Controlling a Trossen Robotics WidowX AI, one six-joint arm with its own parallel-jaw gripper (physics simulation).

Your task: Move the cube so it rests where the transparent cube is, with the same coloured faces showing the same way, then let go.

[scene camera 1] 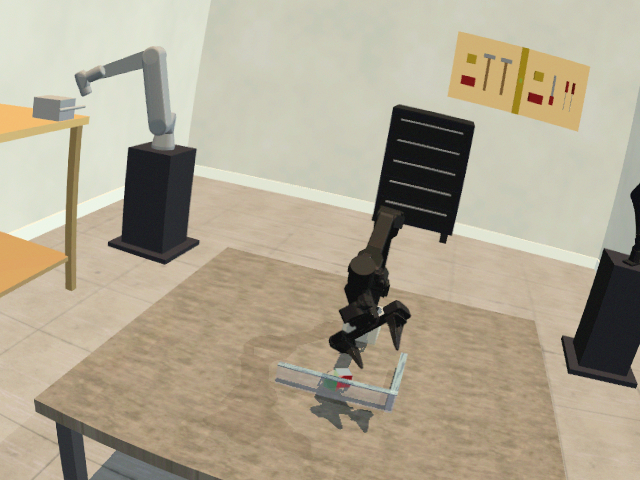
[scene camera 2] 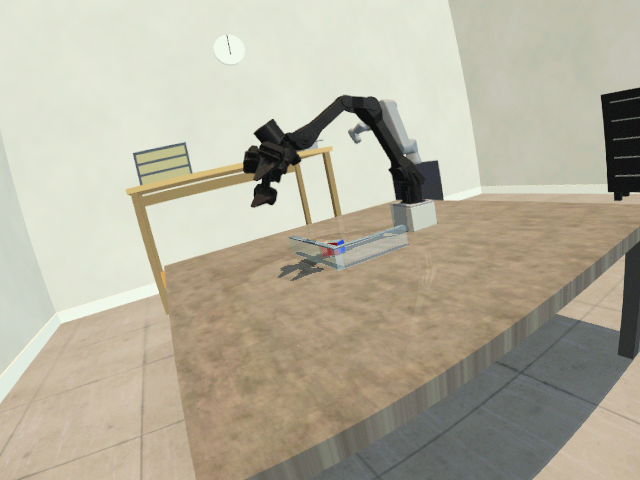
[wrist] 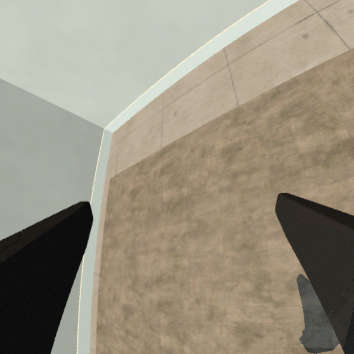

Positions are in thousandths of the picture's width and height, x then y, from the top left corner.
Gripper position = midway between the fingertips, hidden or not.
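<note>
My gripper (scene camera 1: 593, 749), (scene camera 2: 396, 405), (wrist: 524, 583): open, holding nothing. An L-shaped glassy rail (scene camera 1: 571, 824): visible.
</note>
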